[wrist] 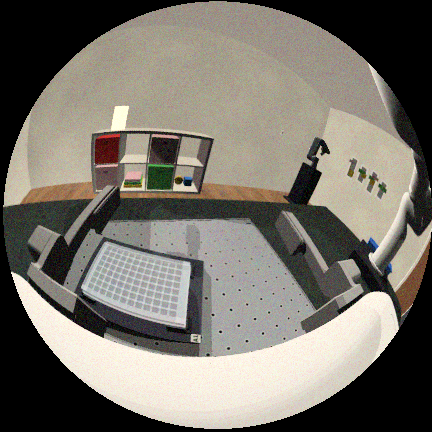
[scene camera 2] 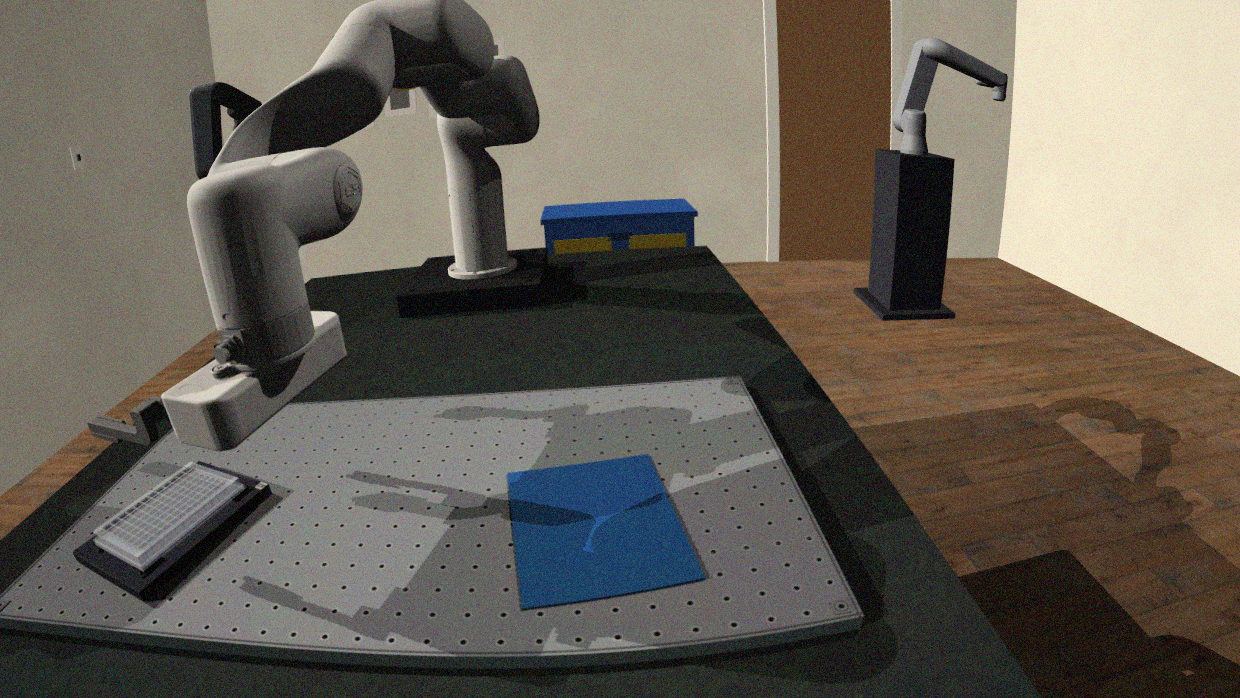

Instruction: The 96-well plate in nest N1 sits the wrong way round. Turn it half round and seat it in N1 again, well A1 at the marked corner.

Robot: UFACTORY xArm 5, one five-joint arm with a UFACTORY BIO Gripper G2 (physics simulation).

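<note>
The clear-white 96-well plate (scene camera 2: 169, 513) (wrist: 137, 282) lies in the dark nest N1 (scene camera 2: 147, 582) (wrist: 196, 300) at the left of the perforated board. A small white A1 label (scene camera 2: 262, 487) (wrist: 195, 338) marks one nest corner, at the near right in the wrist view. The plate's own A1 marking is too small to read. My gripper (wrist: 200, 206) is open and empty. It is above the board, to one side of the plate and not touching it. In the scene view one finger (scene camera 2: 125, 426) shows; the other is hidden.
The perforated grey board (scene camera 2: 451, 624) (wrist: 240, 280) lies on the dark table and carries a flat blue mat (scene camera 2: 598, 537). My arm's base stands on a black plinth (scene camera 2: 425, 300) behind. A blue box (scene camera 2: 618, 213) is farther back. Another small arm stands on a black pedestal (scene camera 2: 911, 234).
</note>
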